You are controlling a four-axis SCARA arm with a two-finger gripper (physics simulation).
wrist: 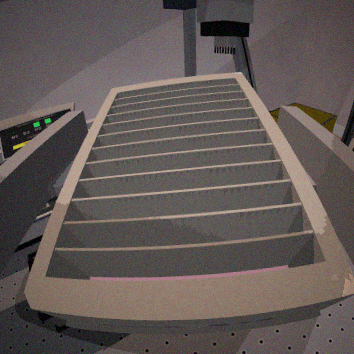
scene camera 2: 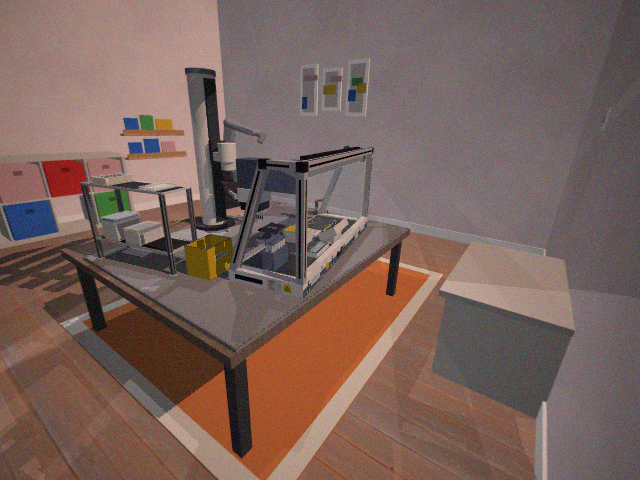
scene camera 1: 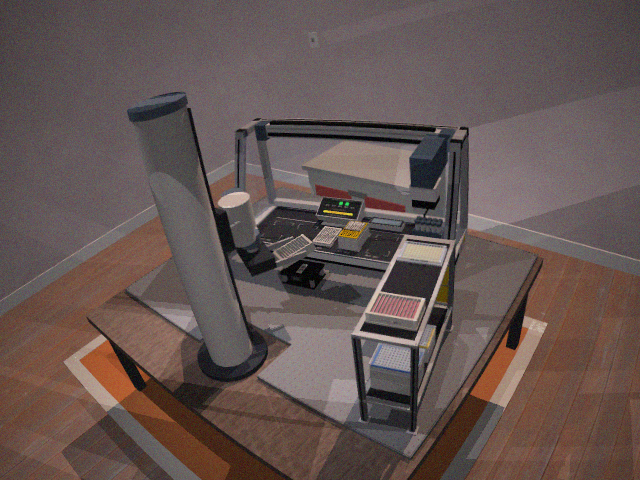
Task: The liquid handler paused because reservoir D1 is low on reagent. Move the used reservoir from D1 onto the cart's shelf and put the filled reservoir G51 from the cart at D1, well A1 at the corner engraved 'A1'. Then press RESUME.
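Places are measured from the arm's base along level axes (x ahead, y left, z up), in metres.
Pixels of known places: gripper, fingertip midpoint: [wrist: 179, 122] [scene camera 1: 299, 245]; arm's base, link origin: [scene camera 2: 215, 224] [scene camera 1: 232, 355].
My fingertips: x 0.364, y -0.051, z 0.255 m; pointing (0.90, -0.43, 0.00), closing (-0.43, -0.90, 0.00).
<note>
Ahead of a thing's pixels: the offset from my fingertips to its top centre. "spot": to the spot under its first point.
The used reservoir {dz +0.021, dx -0.021, dy +0.010 m} [scene camera 1: 293, 249] [wrist: 187, 300], a cream tray with crosswise troughs and a thin pink strip in its nearest trough, is held above the table in front of the deck's left part. My gripper [wrist: 179, 122] is shut on its two long sides. The filled reservoir {dz +0.139, dx -0.243, dy -0.539 m} [scene camera 1: 397, 307] [scene camera 2: 111, 179], with pink-red troughs, sits at the near end of the cart's top; its label is not readable. The cart {dz +0.114, dx -0.117, dy -0.506 m} [scene camera 1: 415, 384] [scene camera 2: 166, 235] stands at the right in scene camera 1. The control panel {spot: dz -0.123, dx +0.458, dy +0.182 m} [scene camera 1: 340, 207] [wrist: 37, 131] shows green lights and a yellow bar. D1's engraving is not readable.
A black device {dz -0.186, dx +0.091, dy +0.106 m} [scene camera 1: 303, 273] lies below and right of the held reservoir. The deck holds a white rack {dz -0.178, dx +0.317, dy +0.155 m} [scene camera 1: 327, 236] and a yellow tip box {dz -0.128, dx +0.344, dy +0.034 m} [scene camera 1: 353, 236]. The pipette head [scene camera 1: 428, 162] [wrist: 225, 25] hangs at right. A pale plate {dz +0.122, dx +0.009, dy -0.474 m} [scene camera 1: 423, 252] sits on the cart's far end. A yellow bin {dz -0.107, dx +0.197, dy -0.394 m} [scene camera 2: 206, 255] stands beside the cart.
</note>
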